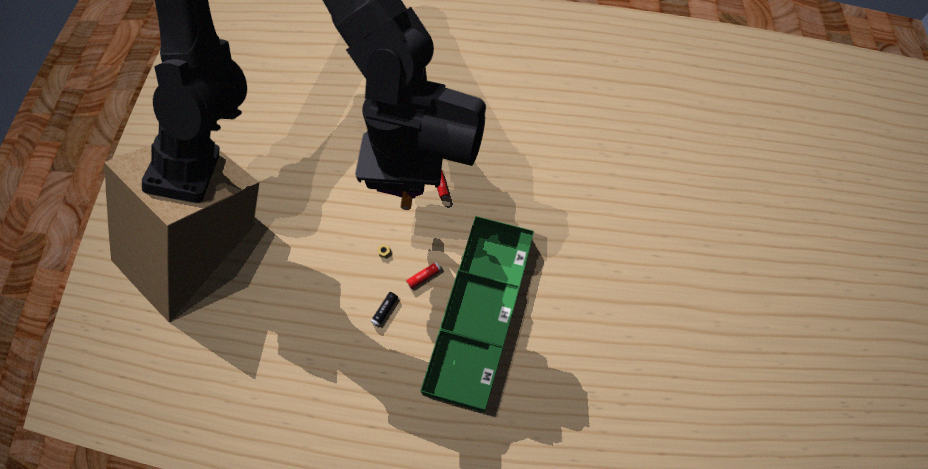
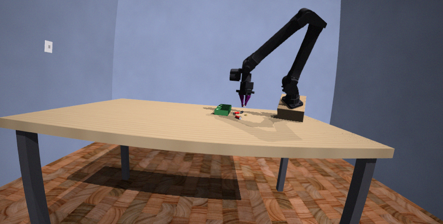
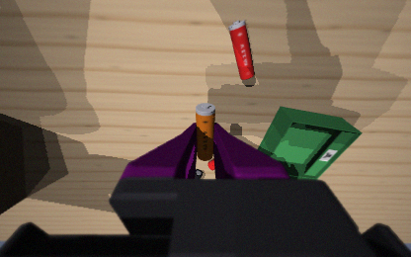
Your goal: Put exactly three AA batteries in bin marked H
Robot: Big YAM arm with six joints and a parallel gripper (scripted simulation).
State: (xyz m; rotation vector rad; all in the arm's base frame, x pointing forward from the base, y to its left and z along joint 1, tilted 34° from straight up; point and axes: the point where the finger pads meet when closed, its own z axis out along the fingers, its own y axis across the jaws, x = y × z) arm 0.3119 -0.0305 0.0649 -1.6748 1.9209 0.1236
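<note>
Now: the green bin 15 cm to the right of my hand, 10 cm ahead of it and 5 cm below it. From my hand the other things lie so: black AA battery 15 cm to the right, 6 cm below, 3 cm behind; orange AA battery right at my hand; yellow nut 7 cm below, 6 cm to the right, 4 cm behind.
</note>
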